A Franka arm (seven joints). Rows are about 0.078 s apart.
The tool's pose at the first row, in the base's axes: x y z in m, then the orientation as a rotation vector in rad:
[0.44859 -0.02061 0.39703 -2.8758 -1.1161 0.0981]
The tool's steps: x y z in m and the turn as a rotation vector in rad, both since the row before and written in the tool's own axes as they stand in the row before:
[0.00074 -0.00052 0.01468 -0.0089 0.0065 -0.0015]
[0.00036 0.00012 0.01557 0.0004 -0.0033 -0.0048]
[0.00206 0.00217 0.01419 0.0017 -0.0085 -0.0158]
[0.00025 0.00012 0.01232 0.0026 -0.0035 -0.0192]
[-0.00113 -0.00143 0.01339 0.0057 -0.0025 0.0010]
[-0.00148 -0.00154 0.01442 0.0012 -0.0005 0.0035]
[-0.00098 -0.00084 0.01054 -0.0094 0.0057 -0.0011]
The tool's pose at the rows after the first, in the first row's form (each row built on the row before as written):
[0.44762 -0.01931 0.38241 -2.8809 -1.1204 0.0839]
[0.44690 -0.01875 0.36686 -2.8787 -1.1277 0.0887]
[0.44887 -0.01860 0.35249 -2.8702 -1.1510 0.1013]
[0.44817 -0.01827 0.34019 -2.8572 -1.1779 0.1071]
[0.44526 -0.01780 0.32700 -2.8536 -1.1747 0.1139]
[0.44186 -0.01744 0.31283 -2.8549 -1.1694 0.1154]
[0.43963 -0.01730 0.30245 -2.8607 -1.1736 0.1019]

